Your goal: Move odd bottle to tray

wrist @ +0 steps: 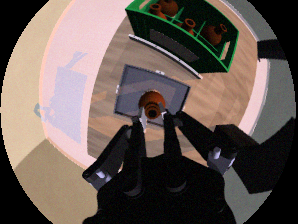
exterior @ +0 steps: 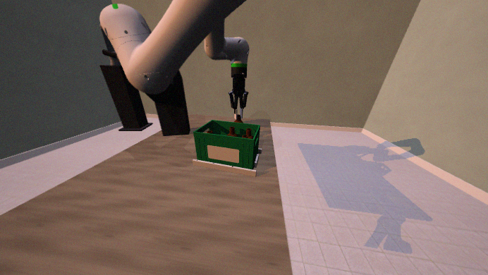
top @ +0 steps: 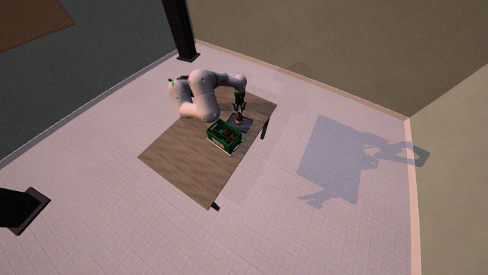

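Now: hand 90 mm above the brown bottle. From my hand the other things lie so: dark tray (160 mm below); green crate (270 mm to the right, 90 mm below, 50 mm behind).
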